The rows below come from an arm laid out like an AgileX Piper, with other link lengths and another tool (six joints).
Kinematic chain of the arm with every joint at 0, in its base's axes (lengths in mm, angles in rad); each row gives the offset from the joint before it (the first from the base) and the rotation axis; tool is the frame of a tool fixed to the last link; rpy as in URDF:
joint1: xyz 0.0 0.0 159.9 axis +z
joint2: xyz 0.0 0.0 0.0 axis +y
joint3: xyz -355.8 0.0 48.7 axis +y
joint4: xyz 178.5 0.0 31.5 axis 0.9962 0 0.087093
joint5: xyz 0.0 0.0 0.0 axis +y
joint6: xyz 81.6 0.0 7.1 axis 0.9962 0 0.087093
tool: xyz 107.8 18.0 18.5 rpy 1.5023 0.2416 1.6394
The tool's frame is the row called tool.
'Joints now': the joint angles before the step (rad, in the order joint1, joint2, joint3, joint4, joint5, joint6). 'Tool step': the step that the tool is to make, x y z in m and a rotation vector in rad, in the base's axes. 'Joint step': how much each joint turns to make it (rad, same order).
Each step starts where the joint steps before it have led.
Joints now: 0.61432 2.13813 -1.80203 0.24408 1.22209 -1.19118
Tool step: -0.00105 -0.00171 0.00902 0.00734 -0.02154 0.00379
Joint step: 0.00084 -0.02249 0.00001 -0.00652 0.00095 -0.00123
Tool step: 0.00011 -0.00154 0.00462 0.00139 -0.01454 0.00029
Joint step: 0.00000 -0.01208 0.00005 -0.00755 -0.00093 0.00119
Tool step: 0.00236 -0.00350 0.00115 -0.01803 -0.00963 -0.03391
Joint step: 0.00001 -0.00568 -0.00007 -0.02664 0.00005 0.04078
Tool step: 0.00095 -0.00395 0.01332 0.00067 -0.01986 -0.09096
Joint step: -0.00002 -0.03420 0.00003 -0.02724 -0.00001 0.09898
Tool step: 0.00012 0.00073 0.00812 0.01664 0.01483 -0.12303
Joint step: -0.00092 -0.01820 -0.00006 -0.00118 0.00004 0.12622
